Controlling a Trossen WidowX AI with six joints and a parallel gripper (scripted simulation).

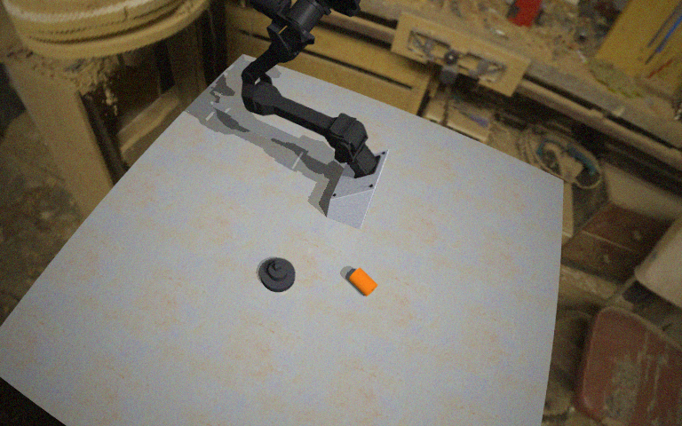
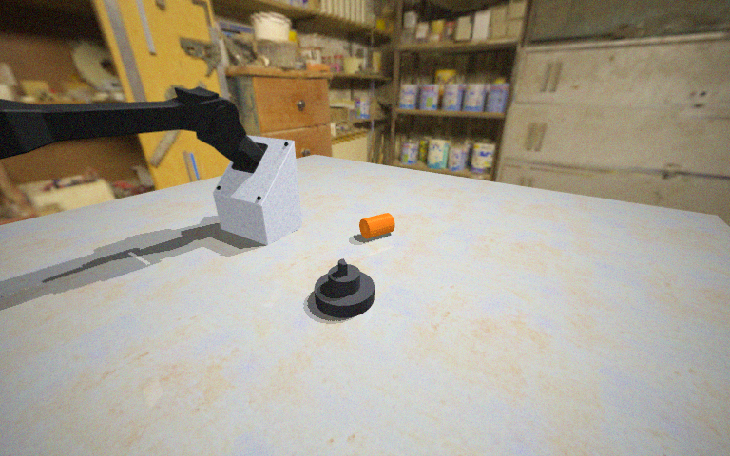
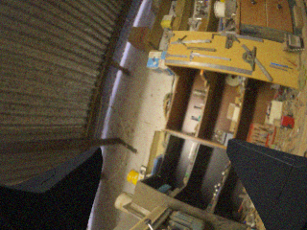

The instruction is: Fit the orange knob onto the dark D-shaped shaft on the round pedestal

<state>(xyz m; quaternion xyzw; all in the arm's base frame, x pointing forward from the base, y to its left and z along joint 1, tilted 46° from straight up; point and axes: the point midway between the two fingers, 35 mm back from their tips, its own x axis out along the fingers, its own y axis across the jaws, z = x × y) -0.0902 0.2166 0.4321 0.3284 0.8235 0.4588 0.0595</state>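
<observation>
The orange knob lies 600 mm below my gripper tip, 360 mm ahead of it and 240 mm to the left of it. From my gripper tip the other things lie so: dark round pedestal: 590 mm below, 420 mm ahead, 40 mm to the left.
</observation>
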